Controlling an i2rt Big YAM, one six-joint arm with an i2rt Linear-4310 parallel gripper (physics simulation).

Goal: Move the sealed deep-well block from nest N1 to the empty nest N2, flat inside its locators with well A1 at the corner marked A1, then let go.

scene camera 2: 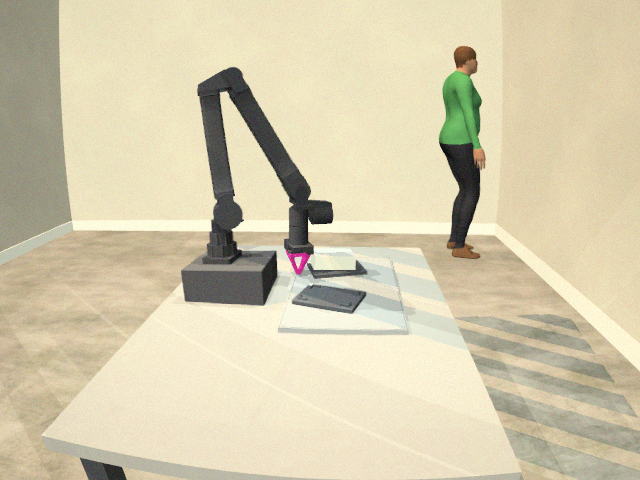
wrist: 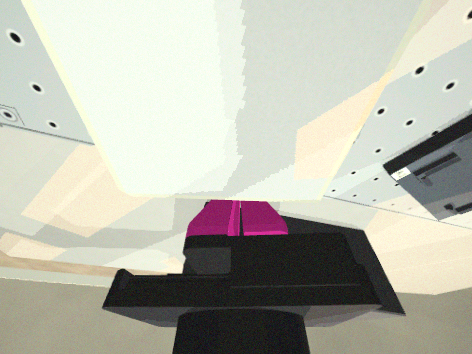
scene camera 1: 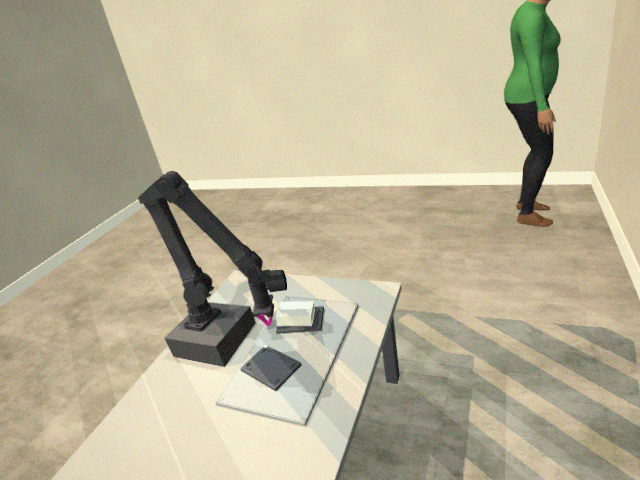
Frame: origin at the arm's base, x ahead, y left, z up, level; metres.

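Seen in the pictures: gripper, fingertip midpoint: [scene camera 2: 298, 274] [scene camera 1: 268, 325]; arm's base, origin of the base link: [scene camera 2: 222, 259] [scene camera 1: 203, 319].
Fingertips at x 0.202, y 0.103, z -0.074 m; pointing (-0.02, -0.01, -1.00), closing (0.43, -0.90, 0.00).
Offsets run from my fingertips to a thing's top centre. "pt": to the spot under its first point. Level surfaces: height alone.
The sealed deep-well block @(dx +0.099, dy +0.043, dz +0.063 m) [scene camera 1: 295, 312] [scene camera 2: 333, 261] [wrist: 200, 100], pale with a light top, sits on dark nest N1 @(pt dx +0.181, dy +0.053, dz +0.012 m) [scene camera 1: 318, 320] [scene camera 2: 360, 268] at the board's far end. Its seating in the locators is too small to tell. Dark nest N2 @(dx +0.114, dy -0.183, dz +0.019 m) [scene camera 1: 271, 367] [scene camera 2: 329, 298] [wrist: 435, 185] is empty and lies nearer the scene cameras, turned at an angle. A small white label shows at its corner in the wrist view. My gripper [scene camera 1: 268, 322] [scene camera 2: 298, 271] [wrist: 239, 204] has magenta fingers, shut and empty, pointing down beside the block's robot-side end. The block's edge hides the fingertips in the wrist view.
Both nests are on a thin pale board @(dx +0.147, dy -0.084, dz +0.001 m) [scene camera 1: 263, 407] [scene camera 2: 341, 324] [wrist: 30, 60] with small holes, on the table @(dz -0.012 m) [scene camera 1: 191, 413] [scene camera 2: 268, 392]. The arm's dark base box [scene camera 1: 206, 343] [scene camera 2: 224, 284] stands left of the board. A person in green [scene camera 1: 532, 56] [scene camera 2: 457, 113] stands beyond the table.
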